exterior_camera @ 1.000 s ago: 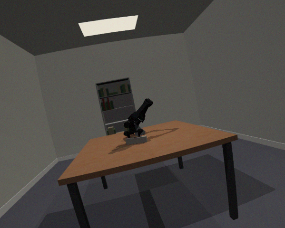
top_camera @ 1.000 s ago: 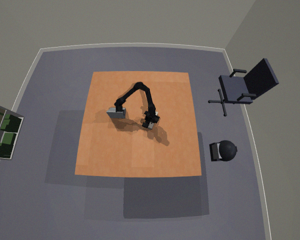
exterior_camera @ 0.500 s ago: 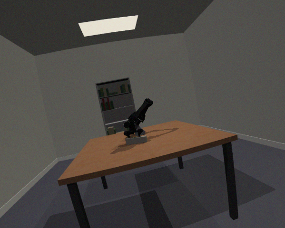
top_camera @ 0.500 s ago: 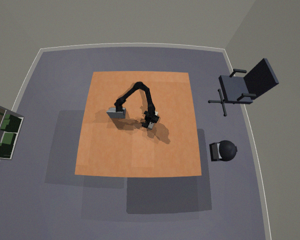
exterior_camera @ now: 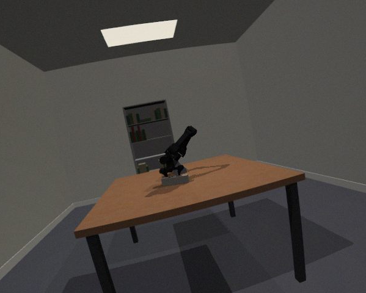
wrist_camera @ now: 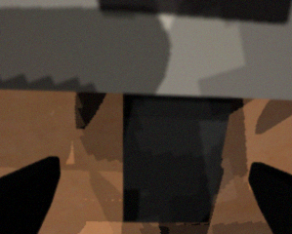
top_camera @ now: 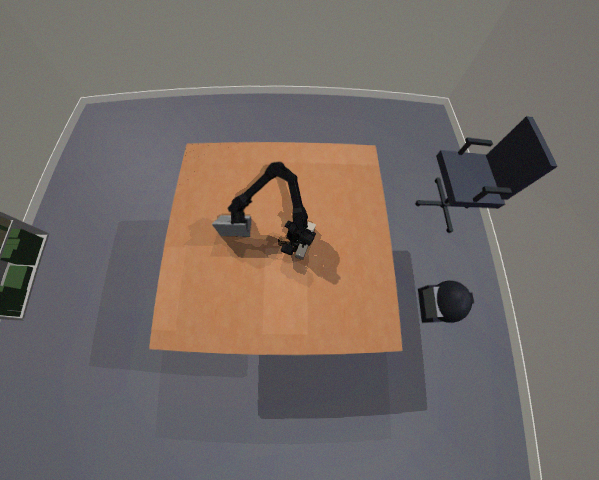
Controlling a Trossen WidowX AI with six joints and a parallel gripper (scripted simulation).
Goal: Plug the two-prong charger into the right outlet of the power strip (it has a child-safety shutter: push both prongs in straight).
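My gripper tip is 3 cm short of the two-prong charger, 2 cm to the left of it and 1 cm below it.
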